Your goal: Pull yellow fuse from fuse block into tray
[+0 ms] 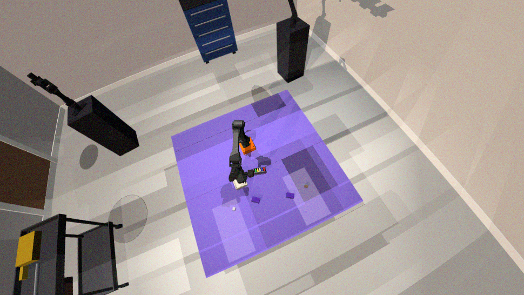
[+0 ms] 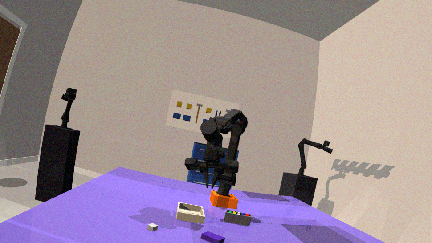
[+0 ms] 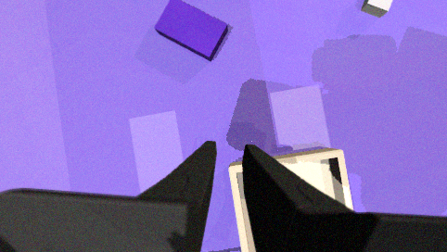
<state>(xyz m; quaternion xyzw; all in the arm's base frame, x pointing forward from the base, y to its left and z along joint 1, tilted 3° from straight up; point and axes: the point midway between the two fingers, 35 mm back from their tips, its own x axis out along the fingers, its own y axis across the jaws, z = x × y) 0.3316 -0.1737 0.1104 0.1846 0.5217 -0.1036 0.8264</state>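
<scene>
Now: the yellow fuse 8 cm behind my gripper tip, 14 cm to the left of it and 12 cm below it. From my gripper tip the other things lie so: cream tray (9 cm behind, 3 cm to the right, 14 cm below); then grey cube (10 cm ahead, 18 cm to the right, 14 cm below); then tan piece (24 cm ahead, 41 cm to the left, 14 cm below).
</scene>
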